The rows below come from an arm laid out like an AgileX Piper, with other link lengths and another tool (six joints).
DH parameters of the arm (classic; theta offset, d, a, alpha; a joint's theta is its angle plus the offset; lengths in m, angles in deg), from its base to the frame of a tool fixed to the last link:
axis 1: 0 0.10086 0 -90
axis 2: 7.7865 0 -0.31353 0
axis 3: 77.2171 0 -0.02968 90
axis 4: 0 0.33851 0 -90
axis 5: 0 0 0 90
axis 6: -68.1 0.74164 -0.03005 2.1
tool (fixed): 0 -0.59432 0 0
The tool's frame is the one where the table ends.
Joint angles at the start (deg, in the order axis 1, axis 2, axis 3, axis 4, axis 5, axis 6): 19.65, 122.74, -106.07, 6.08, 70.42, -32.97
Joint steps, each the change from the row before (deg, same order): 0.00, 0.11, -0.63, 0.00, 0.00, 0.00; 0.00, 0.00, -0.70, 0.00, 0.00, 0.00; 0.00, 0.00, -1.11, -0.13, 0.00, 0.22; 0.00, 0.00, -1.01, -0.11, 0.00, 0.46; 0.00, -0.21, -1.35, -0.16, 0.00, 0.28; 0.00, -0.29, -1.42, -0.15, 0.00, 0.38; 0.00, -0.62, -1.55, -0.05, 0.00, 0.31; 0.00, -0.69, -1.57, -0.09, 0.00, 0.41; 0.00, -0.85, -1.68, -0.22, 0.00, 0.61
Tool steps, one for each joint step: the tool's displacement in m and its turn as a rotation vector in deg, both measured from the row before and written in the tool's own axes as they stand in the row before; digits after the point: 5 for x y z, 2 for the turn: 0.00016, -0.00256, -0.00220, 0.51, 0.08, -0.05; 0.00007, -0.00295, -0.00359, 0.69, 0.11, -0.07; 0.00035, -0.00469, -0.00565, 1.07, 0.29, 0.06; 0.00020, -0.00441, -0.00514, 0.97, 0.26, 0.32; 0.00022, -0.00591, -0.00891, 1.51, 0.38, 0.07; 0.00010, -0.00636, -0.01008, 1.66, 0.38, 0.16; -0.00039, -0.00731, -0.01407, 2.13, 0.34, 0.08; -0.00040, -0.00758, -0.01490, 2.22, 0.38, 0.16; -0.00029, -0.00836, -0.01709, 2.47, 0.52, 0.30
